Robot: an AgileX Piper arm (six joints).
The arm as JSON. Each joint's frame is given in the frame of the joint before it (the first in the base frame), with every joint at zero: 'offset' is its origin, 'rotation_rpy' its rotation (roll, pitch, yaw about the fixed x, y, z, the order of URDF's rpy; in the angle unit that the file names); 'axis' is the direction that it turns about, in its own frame. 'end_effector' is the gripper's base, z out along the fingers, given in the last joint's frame.
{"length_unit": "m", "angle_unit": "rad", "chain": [
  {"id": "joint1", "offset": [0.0, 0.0, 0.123], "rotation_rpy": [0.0, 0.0, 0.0], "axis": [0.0, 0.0, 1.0]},
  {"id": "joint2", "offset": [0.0, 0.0, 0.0], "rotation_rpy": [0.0, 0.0, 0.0], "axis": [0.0, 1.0, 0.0]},
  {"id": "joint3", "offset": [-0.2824, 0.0, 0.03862], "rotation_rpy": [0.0, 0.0, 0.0], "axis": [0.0, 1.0, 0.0]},
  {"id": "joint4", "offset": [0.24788, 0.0, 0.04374], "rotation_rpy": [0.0, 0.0, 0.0], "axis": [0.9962, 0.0, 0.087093]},
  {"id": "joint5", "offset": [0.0, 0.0, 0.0], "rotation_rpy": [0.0, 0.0, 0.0], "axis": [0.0, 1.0, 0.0]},
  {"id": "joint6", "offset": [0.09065, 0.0, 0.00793], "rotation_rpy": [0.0, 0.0, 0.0], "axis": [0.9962, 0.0, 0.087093]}
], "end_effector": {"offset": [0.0, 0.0, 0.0], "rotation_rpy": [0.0, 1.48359, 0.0]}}
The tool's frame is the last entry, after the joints.
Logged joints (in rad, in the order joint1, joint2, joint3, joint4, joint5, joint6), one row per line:
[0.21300 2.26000 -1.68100 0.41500 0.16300 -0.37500]
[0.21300 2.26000 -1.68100 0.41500 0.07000 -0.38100]
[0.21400 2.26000 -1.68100 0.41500 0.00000 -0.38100]
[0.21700 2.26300 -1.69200 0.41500 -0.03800 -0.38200]
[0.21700 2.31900 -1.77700 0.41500 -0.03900 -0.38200]
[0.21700 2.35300 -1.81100 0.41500 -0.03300 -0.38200]
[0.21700 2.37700 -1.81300 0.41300 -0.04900 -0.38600]
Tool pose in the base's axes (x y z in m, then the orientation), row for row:
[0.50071 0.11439 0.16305 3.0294 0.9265 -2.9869]
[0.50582 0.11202 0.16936 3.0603 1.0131 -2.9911]
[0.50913 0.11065 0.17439 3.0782 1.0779 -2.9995]
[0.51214 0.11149 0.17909 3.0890 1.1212 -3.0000]
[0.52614 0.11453 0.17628 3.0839 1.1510 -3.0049]
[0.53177 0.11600 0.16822 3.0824 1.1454 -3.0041]
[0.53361 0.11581 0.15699 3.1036 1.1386 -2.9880]
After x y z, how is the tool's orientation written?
As angles about the fixed x, y, z axes (roll, pitch, yaw), in radians.
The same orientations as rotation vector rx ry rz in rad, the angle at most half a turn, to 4 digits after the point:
[-0.2334 2.2061 0.2097]
[-0.2081 2.1213 0.1753]
[-0.1857 2.0578 0.1530]
[-0.1764 2.0149 0.1429]
[-0.1733 1.9852 0.1456]
[-0.1753 1.9907 0.1475]
[-0.1781 1.9973 0.1364]

